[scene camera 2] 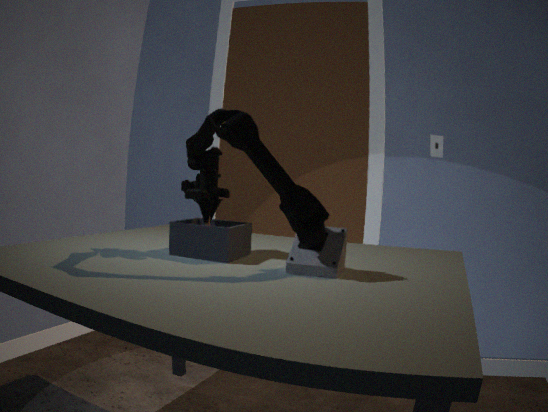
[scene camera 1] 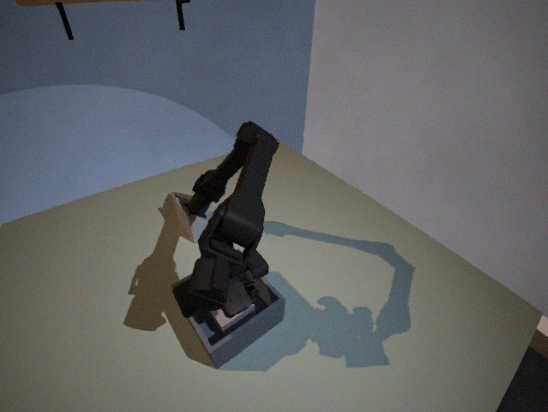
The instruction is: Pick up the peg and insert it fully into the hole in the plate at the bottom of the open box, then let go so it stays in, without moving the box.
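Observation:
The open grey box (scene camera 1: 251, 332) (scene camera 2: 198, 243) stands on the table. Part of a pale plate (scene camera 1: 236, 318) shows at its bottom in scene camera 1; the hole cannot be made out, and the arm and shadows cover much of the inside. My gripper (scene camera 2: 208, 218) points straight down over the box, with its fingertips at about the height of the rim. It is shut on the peg (scene camera 2: 210, 221), which shows as a thin tan sliver at the fingertips. The peg's lower end is hidden behind the box wall in scene camera 2. In scene camera 1 the gripper's body hides the fingertips.
The arm's grey base block (scene camera 2: 312, 269) stands on the table (scene camera 1: 340, 280) (scene camera 2: 400, 310), a short way from the box. The box walls surround the space below the gripper on all sides. Shadows of the arm and box lie across the table top.

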